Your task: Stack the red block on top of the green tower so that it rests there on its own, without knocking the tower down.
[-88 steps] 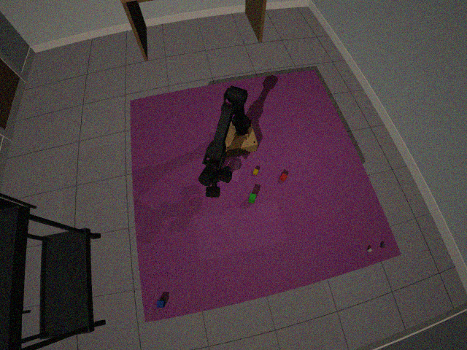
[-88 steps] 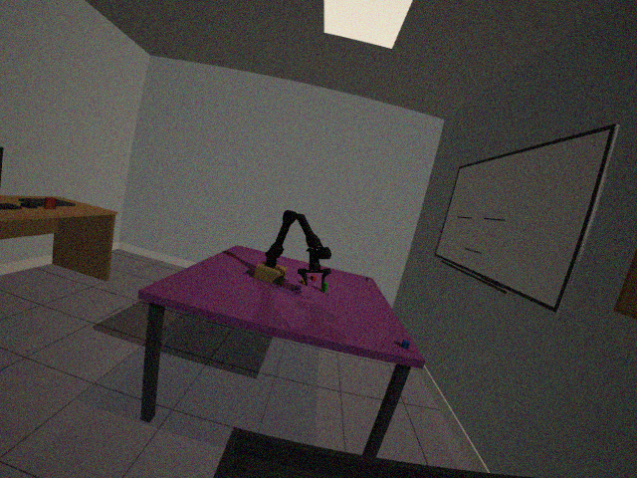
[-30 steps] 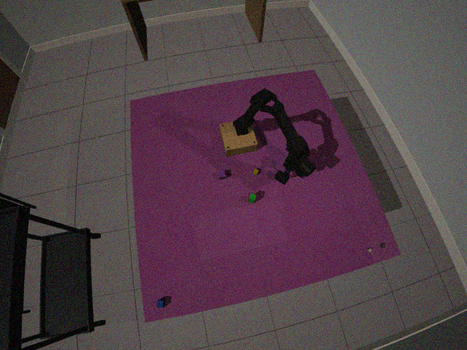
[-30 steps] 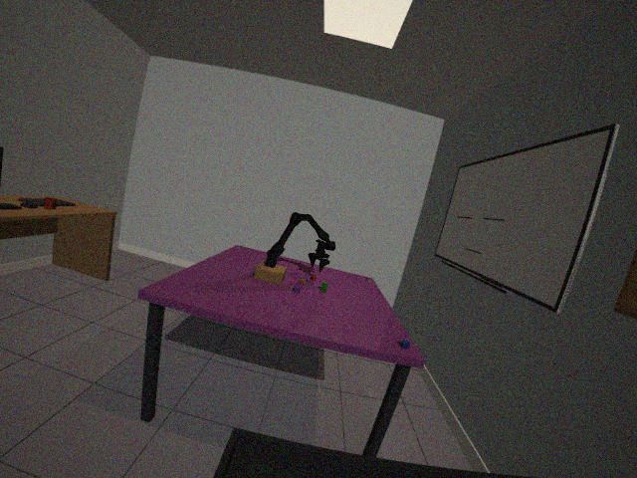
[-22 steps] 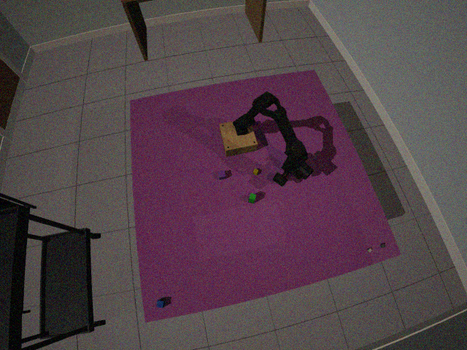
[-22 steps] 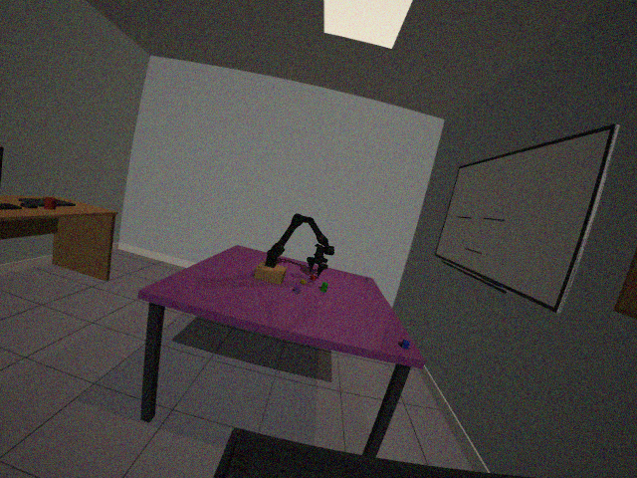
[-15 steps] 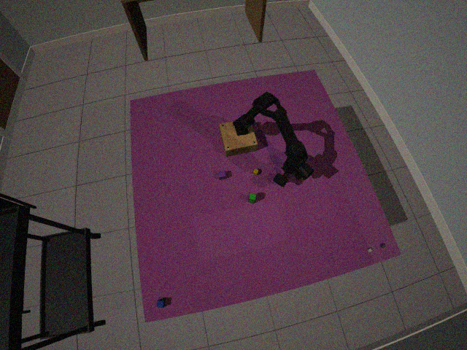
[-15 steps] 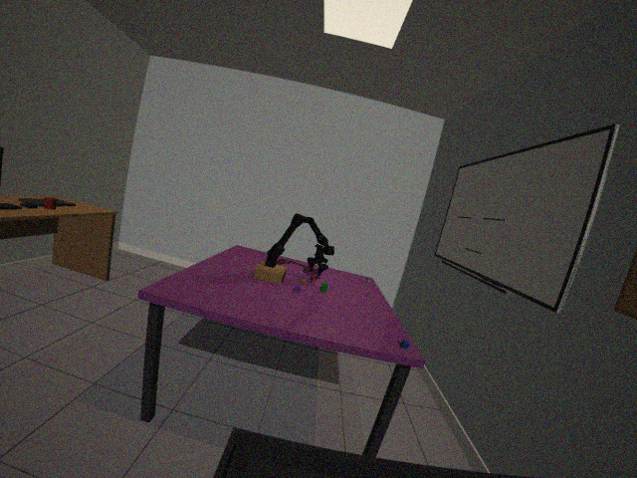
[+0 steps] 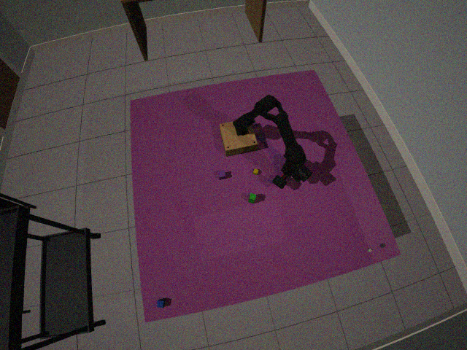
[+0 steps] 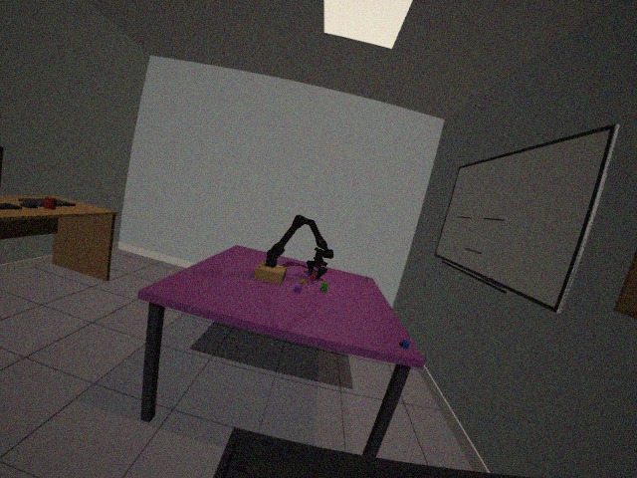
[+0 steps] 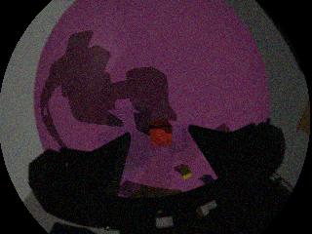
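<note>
Now: gripper tip right at the red block. Round my gripper tip: blue block 470 mm ahead, 720 mm to the right; then yellow block 70 mm behind, 140 mm to the right, 10 mm below; then purple block 90 mm behind, 320 mm to the right.
</note>
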